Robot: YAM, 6 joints.
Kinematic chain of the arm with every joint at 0, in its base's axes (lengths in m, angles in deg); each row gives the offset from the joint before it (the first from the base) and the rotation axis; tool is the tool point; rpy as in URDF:
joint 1: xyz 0 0 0.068 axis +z
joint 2: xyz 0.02 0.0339 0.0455 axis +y
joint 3: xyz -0.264 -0.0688 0 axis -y
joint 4: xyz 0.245 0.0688 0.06 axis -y
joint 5: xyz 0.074 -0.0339 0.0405 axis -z
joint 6: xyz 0.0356 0 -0.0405 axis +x
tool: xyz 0 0 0 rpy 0 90 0
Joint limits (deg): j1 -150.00..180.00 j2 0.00..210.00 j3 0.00..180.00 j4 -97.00..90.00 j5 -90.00..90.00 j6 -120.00..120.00
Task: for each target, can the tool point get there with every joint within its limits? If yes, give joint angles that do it. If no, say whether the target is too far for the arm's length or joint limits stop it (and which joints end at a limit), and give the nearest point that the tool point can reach.
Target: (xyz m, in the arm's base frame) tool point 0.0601 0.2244 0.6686
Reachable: yes | joints 68.13 101.22 158.45 -20.42 -51.24 -36.76
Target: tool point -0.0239 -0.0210 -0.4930
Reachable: no: joint limits stop it (at a limit: joint 2) | nearest point -0.0738 -0.0649 -0.3476 | short by 0.160 m
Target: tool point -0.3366 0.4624 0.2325
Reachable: yes | joints 124.17 151.41 152.38 -44.27 -31.81 -49.43
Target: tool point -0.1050 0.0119 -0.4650
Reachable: no: joint limits stop it (at a limit: joint 2) | nearest point -0.1374 0.0156 -0.3631 | short by 0.107 m
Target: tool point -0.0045 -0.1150 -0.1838
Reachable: yes | joints -90.80 181.39 33.68 60.94 4.61 -57.11
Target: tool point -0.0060 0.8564 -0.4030
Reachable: no: too far | nearest point -0.0039 0.5544 -0.2119 | short by 0.357 m
